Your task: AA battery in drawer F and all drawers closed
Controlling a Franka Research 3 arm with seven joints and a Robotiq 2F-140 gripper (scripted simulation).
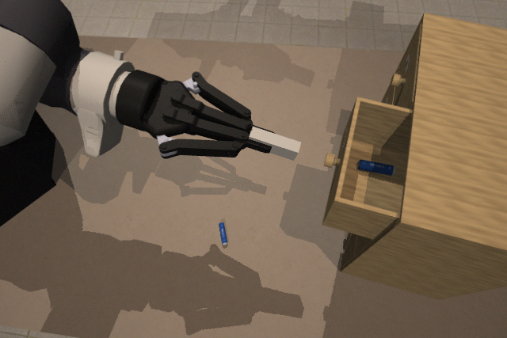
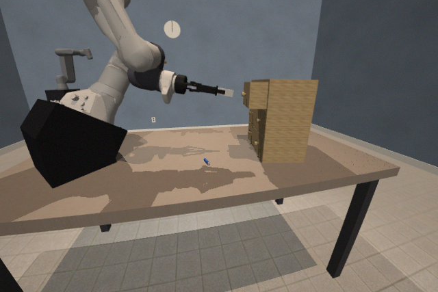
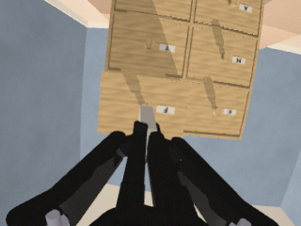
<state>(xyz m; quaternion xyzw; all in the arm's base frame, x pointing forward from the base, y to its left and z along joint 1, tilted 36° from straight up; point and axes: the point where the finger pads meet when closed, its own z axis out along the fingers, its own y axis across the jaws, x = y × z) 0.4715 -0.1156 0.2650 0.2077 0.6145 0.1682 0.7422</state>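
My hand is 170 mm short of the drawer and 30 mm above it.
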